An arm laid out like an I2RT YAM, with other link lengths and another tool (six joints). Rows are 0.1 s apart.
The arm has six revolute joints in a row. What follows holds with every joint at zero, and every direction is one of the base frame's.
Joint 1 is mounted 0.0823 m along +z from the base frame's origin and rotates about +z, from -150.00 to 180.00 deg.
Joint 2 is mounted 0.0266 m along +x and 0.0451 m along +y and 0.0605 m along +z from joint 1 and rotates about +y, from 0.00 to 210.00 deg.
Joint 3 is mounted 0.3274 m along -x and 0.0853 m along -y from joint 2 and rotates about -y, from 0.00 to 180.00 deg.
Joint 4 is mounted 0.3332 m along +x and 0.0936 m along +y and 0.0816 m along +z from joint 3 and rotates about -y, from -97.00 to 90.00 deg.
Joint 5 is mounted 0.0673 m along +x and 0.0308 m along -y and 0.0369 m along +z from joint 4 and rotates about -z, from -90.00 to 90.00 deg.
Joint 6 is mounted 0.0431 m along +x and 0.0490 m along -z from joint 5 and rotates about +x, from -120.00 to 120.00 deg.
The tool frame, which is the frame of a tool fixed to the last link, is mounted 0.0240 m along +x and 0.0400 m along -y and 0.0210 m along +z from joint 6; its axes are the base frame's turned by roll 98.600, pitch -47.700 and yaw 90.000 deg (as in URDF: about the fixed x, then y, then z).
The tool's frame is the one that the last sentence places.
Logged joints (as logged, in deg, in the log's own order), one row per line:
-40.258 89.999 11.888 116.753 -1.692 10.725
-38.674 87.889 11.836 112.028 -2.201 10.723
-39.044 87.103 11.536 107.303 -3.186 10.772
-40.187 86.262 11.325 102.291 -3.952 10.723
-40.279 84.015 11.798 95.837 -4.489 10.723
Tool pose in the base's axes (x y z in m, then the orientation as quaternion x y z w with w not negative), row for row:
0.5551 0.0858 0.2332 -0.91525 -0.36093 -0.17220 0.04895
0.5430 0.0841 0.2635 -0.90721 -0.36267 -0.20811 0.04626
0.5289 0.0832 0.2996 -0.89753 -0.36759 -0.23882 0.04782
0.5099 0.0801 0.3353 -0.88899 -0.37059 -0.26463 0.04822
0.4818 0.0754 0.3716 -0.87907 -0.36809 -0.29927 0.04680
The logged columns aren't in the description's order. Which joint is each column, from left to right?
Columns, left to right: joint 4, joint 3, joint 6, joint 2, joint 5, joint 1.
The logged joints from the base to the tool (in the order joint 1, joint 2, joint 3, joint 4, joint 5, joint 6), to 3 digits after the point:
10.725 116.753 89.999 -40.258 -1.692 11.888
10.723 112.028 87.889 -38.674 -2.201 11.836
10.772 107.303 87.103 -39.044 -3.186 11.536
10.723 102.291 86.262 -40.187 -3.952 11.325
10.723 95.837 84.015 -40.279 -4.489 11.798

